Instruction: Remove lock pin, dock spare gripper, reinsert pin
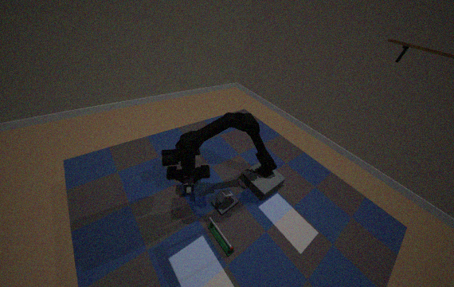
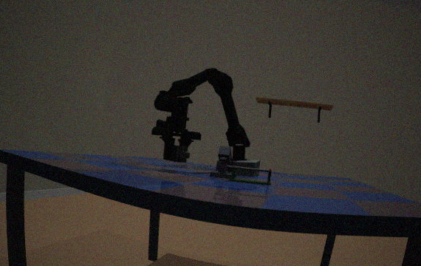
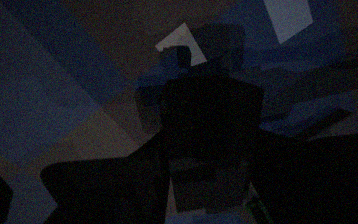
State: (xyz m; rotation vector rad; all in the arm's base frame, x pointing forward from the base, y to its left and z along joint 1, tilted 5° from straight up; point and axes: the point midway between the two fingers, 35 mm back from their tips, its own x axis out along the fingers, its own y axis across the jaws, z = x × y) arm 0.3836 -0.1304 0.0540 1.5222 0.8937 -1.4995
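My gripper tip is 1 cm short of the spare gripper, 1 cm to the right of it and 2 cm below it. From my gripper tip the other things lie so: socket 10 cm behind, 16 cm to the left; green rack 1 cm behind, 28 cm to the left, 3 cm below.
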